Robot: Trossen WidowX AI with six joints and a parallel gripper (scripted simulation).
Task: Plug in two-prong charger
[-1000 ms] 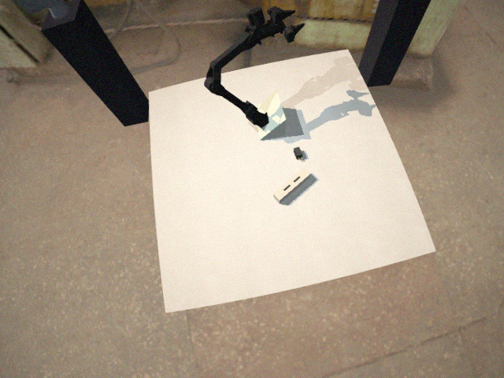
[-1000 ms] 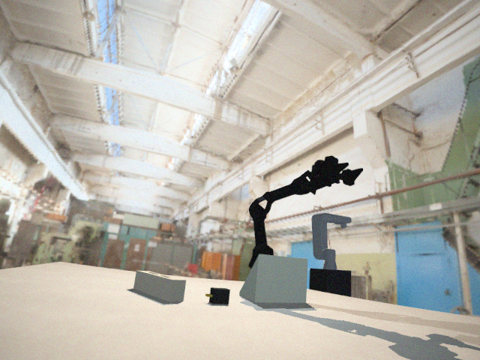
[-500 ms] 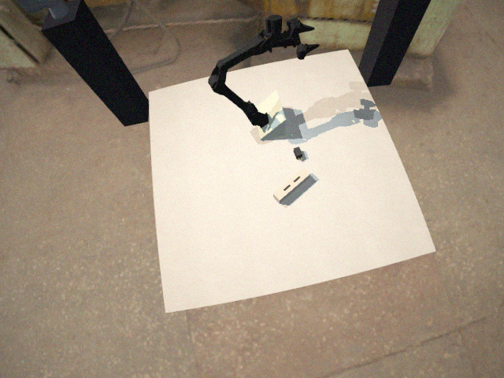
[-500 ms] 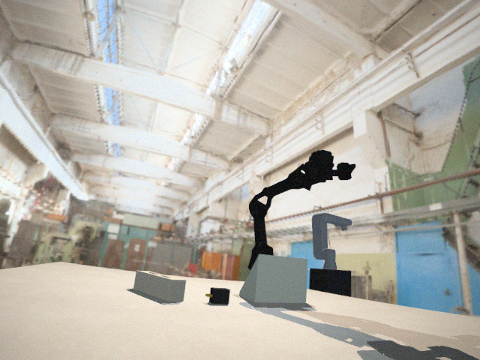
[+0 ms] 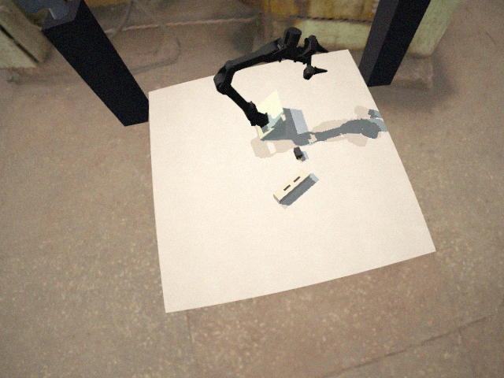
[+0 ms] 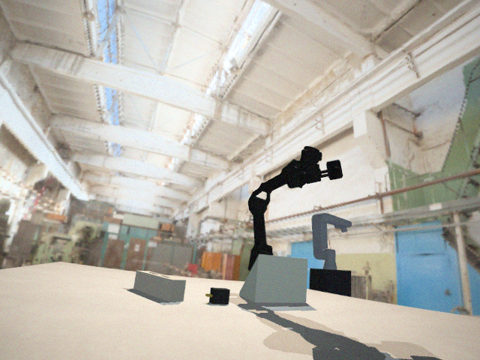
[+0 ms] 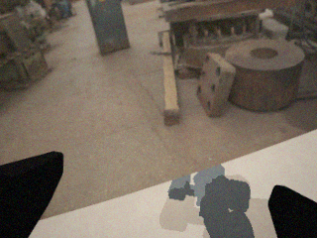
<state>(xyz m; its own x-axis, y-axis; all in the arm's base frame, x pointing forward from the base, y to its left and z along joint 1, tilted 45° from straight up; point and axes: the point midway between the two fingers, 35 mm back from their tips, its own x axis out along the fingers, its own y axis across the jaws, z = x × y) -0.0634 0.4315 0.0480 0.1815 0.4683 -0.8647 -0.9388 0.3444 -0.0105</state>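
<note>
Now: gripper tip 370 mm above the black two-prong charger, 250 mm short of it and 160 mm to the left of it.
</note>
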